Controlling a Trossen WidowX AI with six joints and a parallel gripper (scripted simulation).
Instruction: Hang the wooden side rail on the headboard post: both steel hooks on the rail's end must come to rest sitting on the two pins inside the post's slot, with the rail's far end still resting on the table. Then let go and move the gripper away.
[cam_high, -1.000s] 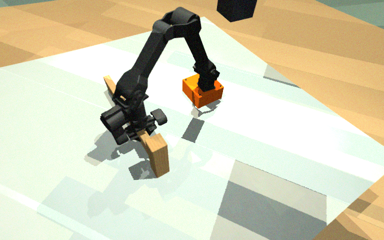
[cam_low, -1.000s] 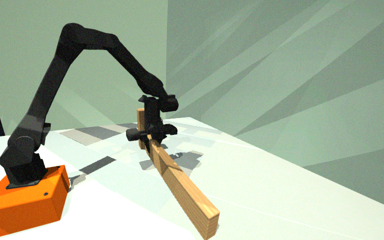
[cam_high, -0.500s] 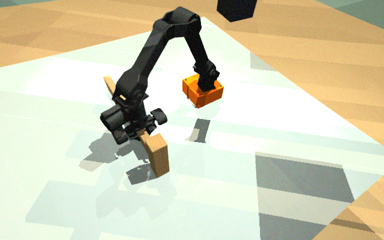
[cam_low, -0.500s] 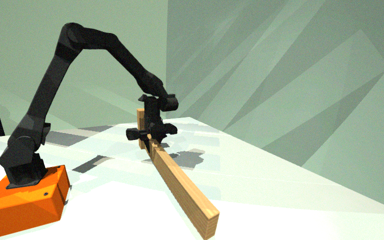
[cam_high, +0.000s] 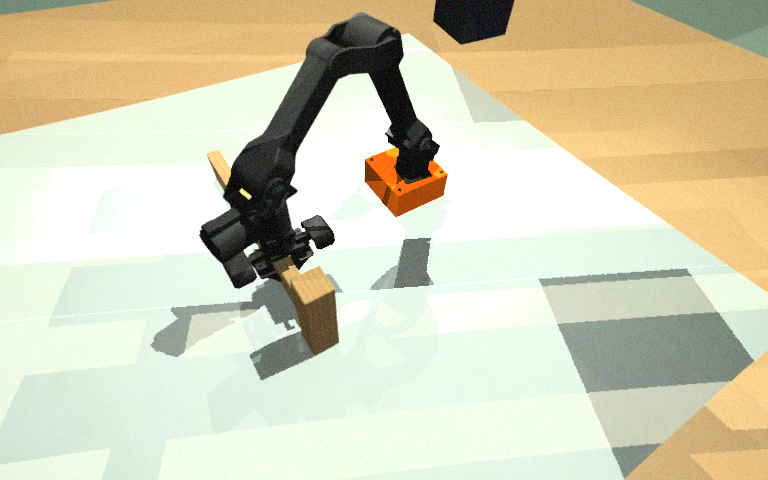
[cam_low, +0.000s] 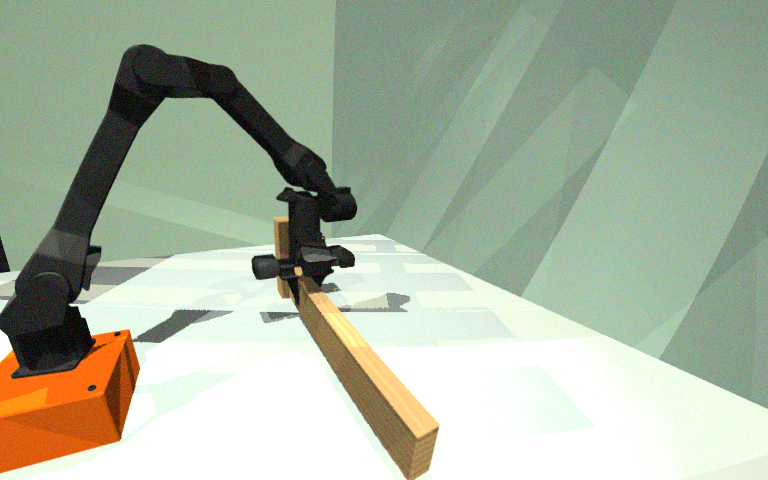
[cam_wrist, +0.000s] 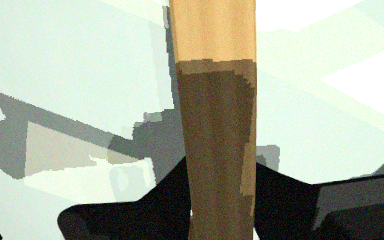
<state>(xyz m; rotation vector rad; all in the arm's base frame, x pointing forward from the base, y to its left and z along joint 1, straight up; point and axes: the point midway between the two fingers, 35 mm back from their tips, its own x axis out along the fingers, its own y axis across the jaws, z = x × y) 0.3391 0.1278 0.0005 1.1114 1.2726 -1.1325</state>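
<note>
Right now my gripper tip is 130 mm to the right of the headboard post, 50 mm below it and 10 mm past it.
</note>
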